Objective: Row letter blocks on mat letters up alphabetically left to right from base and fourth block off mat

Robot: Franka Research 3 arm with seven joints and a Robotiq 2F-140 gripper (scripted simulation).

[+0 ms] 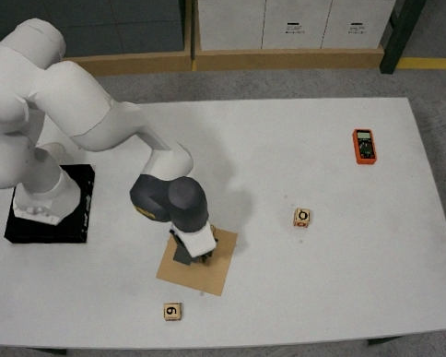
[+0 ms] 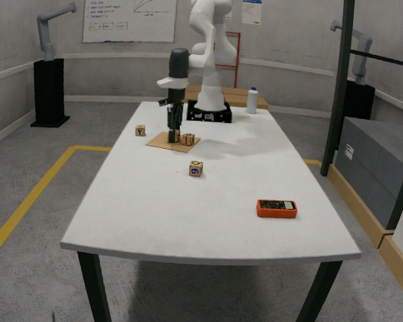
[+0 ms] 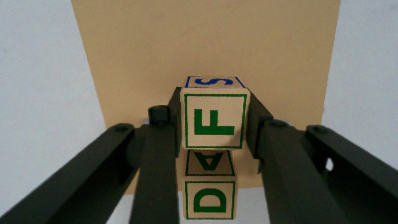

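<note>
Right now the tan mat is 4 cm below my hand. Also, from my hand: orange multimeter 58 cm ahead, 37 cm to the left, 2 cm below; then block 3 cm ahead, 7 cm to the left, 1 cm below; then white bottle 63 cm behind, 45 cm to the left, 4 cm above.
</note>
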